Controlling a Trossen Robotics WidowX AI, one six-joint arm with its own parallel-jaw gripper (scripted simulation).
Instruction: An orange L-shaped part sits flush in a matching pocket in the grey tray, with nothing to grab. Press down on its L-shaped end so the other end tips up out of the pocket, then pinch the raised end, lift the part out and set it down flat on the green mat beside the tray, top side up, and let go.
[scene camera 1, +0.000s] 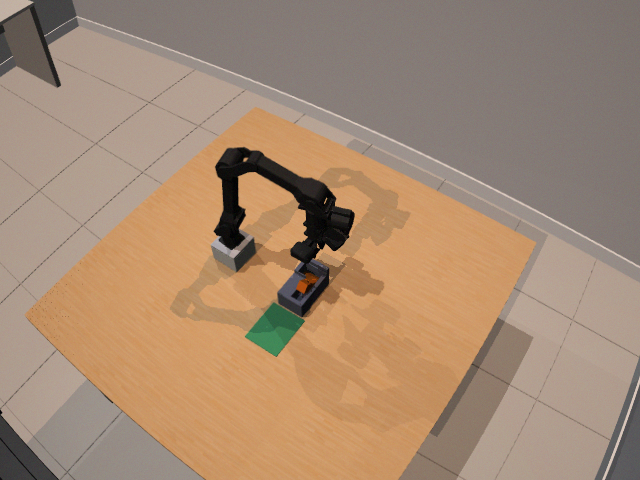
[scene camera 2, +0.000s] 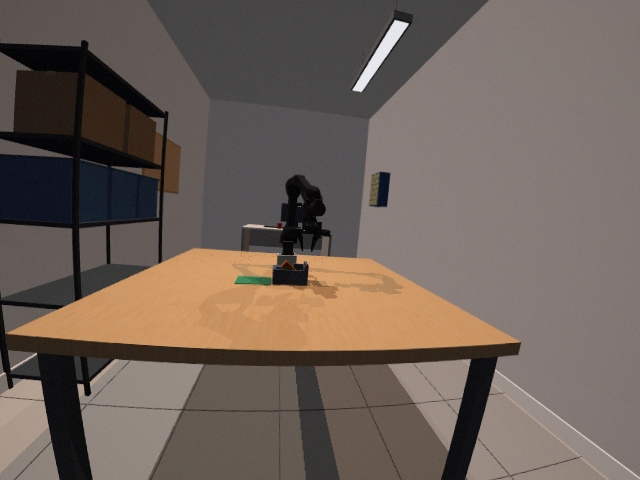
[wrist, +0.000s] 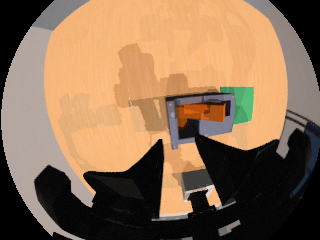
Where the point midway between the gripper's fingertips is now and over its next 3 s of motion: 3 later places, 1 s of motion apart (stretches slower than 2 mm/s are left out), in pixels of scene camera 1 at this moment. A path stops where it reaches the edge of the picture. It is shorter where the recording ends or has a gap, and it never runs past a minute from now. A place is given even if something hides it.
My gripper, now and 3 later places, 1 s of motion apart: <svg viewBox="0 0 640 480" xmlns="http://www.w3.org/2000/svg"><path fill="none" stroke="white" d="M317 253L306 270L306 282L305 284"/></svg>
